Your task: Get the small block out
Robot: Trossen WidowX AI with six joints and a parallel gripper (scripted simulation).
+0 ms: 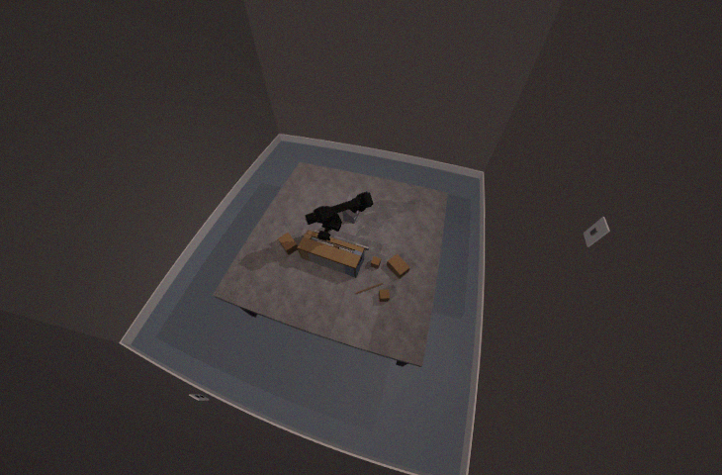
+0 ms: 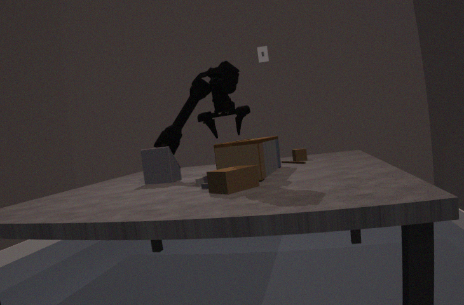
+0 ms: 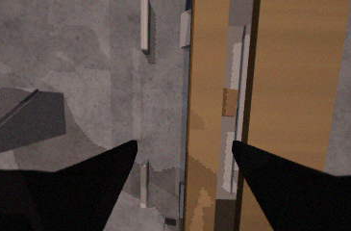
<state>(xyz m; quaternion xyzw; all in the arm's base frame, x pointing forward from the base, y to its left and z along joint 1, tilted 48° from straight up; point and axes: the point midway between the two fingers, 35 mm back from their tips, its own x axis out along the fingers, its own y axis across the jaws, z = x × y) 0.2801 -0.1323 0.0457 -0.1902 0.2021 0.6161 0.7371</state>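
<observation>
Now: the box 40 mm ahead of my gripper tip, 20 mm to the left of it and 90 mm below it. The rest, counted from my gripper tip: thin stick 220 mm ahead, 290 mm to the left, 150 mm below.
</observation>
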